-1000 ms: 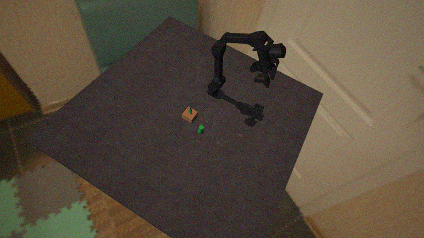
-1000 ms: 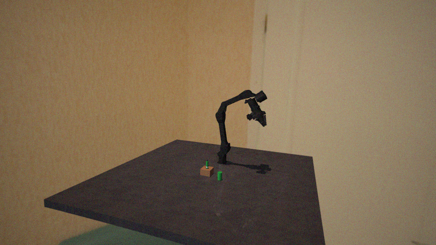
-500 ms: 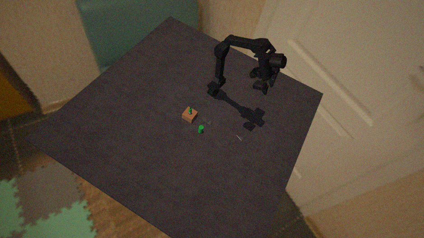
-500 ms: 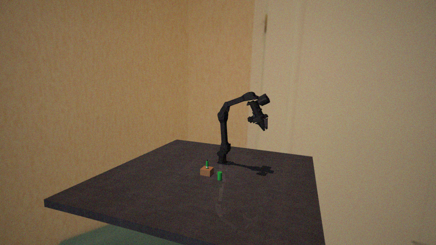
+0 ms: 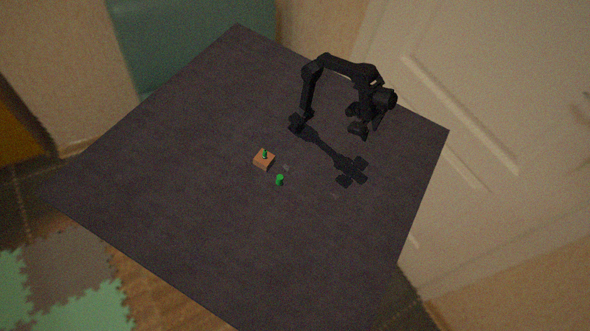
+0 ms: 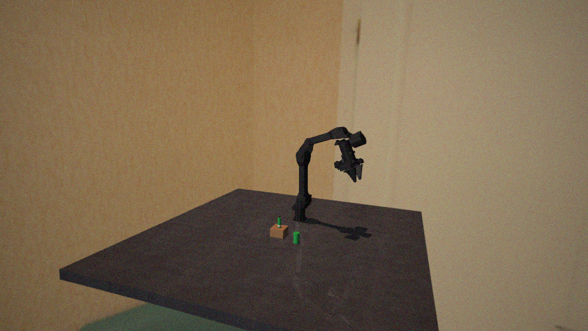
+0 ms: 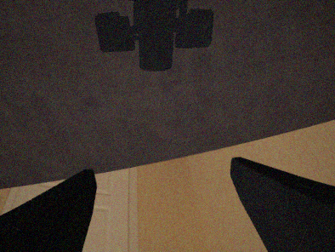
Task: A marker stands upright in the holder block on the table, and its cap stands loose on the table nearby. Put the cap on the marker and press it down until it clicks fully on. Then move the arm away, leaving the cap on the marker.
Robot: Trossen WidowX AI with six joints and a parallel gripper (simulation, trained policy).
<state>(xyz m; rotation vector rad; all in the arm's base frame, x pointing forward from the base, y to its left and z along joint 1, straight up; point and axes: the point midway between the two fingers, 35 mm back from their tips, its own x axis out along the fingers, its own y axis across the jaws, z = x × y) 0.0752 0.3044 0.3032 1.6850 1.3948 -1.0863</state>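
Right now my gripper tip is 250 mm above the green cap, 230 mm to the left of it and 220 mm short of it. From my gripper tip the other things lie so: holder block 340 mm to the right, 250 mm below, 170 mm ahead.
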